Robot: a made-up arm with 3 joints. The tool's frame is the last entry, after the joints. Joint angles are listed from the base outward. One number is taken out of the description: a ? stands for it. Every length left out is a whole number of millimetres.
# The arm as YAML. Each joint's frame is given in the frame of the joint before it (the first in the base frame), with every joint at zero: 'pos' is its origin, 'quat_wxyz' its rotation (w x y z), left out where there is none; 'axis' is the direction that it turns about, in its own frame. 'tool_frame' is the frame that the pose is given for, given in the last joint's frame.
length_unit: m
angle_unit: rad
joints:
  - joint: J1
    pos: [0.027, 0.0, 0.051]
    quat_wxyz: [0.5, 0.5, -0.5, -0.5]
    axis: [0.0, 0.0, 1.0]
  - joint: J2
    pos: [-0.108, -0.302, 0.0]
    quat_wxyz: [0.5, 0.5, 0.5, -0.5]
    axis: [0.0, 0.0, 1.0]
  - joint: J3
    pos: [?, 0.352, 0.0]
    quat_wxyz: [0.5, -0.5, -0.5, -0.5]
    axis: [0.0, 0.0, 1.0]
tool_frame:
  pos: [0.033, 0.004, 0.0]
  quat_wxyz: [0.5, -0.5, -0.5, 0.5]
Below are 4 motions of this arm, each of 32 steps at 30 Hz.
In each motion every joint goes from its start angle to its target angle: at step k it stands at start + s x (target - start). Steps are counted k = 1, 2, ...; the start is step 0. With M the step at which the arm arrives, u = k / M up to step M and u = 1 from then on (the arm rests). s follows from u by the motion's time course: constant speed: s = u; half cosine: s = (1 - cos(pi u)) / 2; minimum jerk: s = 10 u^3 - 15 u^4 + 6 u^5.
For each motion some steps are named. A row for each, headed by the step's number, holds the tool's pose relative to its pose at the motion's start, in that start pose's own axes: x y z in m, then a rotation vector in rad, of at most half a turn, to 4 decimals.
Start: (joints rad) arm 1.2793 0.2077 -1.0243
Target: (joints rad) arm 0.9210 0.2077 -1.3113
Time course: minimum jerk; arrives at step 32
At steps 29, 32:
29: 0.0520 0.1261 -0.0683 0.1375 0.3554 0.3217
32: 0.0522 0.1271 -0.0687 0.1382 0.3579 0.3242

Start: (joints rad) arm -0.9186 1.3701 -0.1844
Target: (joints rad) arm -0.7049 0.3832 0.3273
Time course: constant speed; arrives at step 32
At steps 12, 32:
12: 0.1238 0.1595 0.0578 -0.0631 -0.2643 0.3668
32: 0.1722 0.4788 0.1224 -0.0731 -0.6392 1.0083

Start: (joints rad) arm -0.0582 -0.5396 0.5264
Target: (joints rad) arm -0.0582 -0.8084 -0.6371
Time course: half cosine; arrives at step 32
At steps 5, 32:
5: 0.0025 0.0064 -0.0030 0.0075 0.0687 0.0140
32: 0.0367 0.1105 -0.0241 -0.0157 1.1562 0.2841

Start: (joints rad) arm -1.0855 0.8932 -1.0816
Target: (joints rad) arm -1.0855 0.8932 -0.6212
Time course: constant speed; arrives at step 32
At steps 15, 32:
15: 0.0070 0.0000 0.0016 0.0000 -0.2158 0.0000
32: 0.0142 0.0000 0.0052 0.0000 -0.4604 0.0000

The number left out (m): 0.385
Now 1 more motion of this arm.
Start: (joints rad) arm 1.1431 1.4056 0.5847
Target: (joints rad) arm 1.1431 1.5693 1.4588
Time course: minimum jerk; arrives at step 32
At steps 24, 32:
24: -0.0245 -0.0574 0.0433 -0.1248 -0.7822 -0.0843
32: -0.0286 -0.0635 0.0496 -0.1442 -0.8721 -0.0882

